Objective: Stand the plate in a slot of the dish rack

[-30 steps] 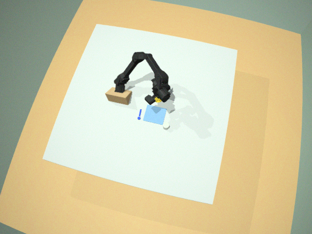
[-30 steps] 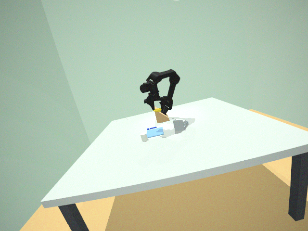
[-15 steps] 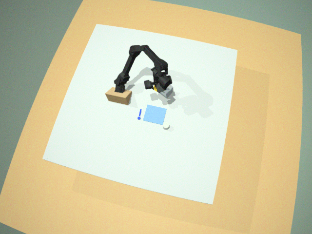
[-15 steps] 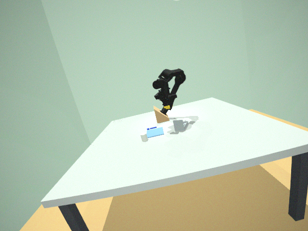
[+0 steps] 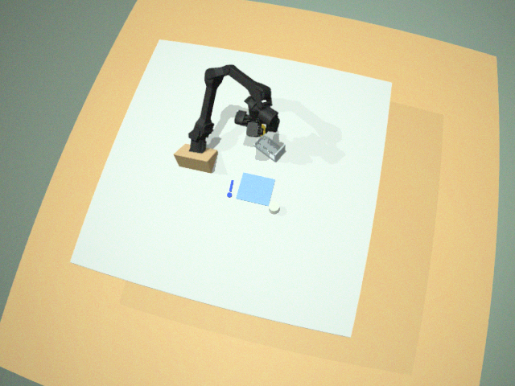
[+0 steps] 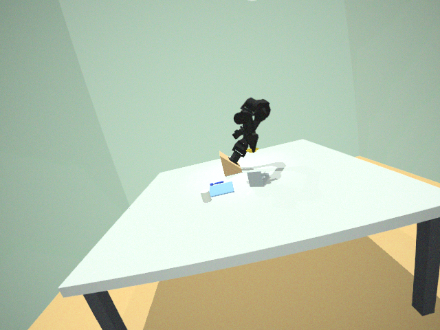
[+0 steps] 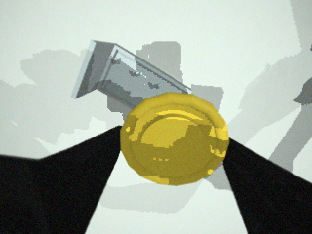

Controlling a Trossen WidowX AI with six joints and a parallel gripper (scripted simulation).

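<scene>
Right now the dish rack is 130 mm below my gripper tip and 50 mm ahead of it. Also, from my gripper tip: light blue mat 210 mm to the right, 150 mm below, 20 mm ahead; then yellow plate 10 mm above; then blue spoon 240 mm to the right, 150 mm below, 90 mm behind.
</scene>
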